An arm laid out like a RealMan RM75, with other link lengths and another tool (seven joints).
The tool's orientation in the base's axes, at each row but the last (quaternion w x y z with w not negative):
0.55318 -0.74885 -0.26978 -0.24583
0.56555 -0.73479 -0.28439 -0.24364
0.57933 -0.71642 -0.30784 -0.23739
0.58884 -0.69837 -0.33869 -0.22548
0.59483 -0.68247 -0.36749 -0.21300
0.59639 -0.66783 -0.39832 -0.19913
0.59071 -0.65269 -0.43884 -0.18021
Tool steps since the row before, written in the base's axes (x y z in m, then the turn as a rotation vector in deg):
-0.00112 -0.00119 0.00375 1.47 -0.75 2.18
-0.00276 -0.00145 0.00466 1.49 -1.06 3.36
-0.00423 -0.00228 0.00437 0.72 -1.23 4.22
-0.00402 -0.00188 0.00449 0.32 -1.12 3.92
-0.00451 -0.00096 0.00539 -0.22 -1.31 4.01
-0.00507 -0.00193 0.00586 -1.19 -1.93 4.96
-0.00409 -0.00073 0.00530 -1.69 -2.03 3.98
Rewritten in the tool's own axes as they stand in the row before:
0.00152 -0.00308 -0.00222 2.43 -0.34 -1.20
0.00098 -0.00485 -0.00263 3.21 -1.08 -1.79
-0.00028 -0.00570 -0.00310 3.24 -2.20 -2.12
0.00013 -0.00583 -0.00242 2.78 -2.30 -1.92
0.00080 -0.00692 -0.00136 2.45 -2.76 -2.04
0.00072 -0.00770 -0.00201 2.39 -4.14 -2.63
0.00148 -0.00652 -0.00078 1.34 -3.94 -2.35

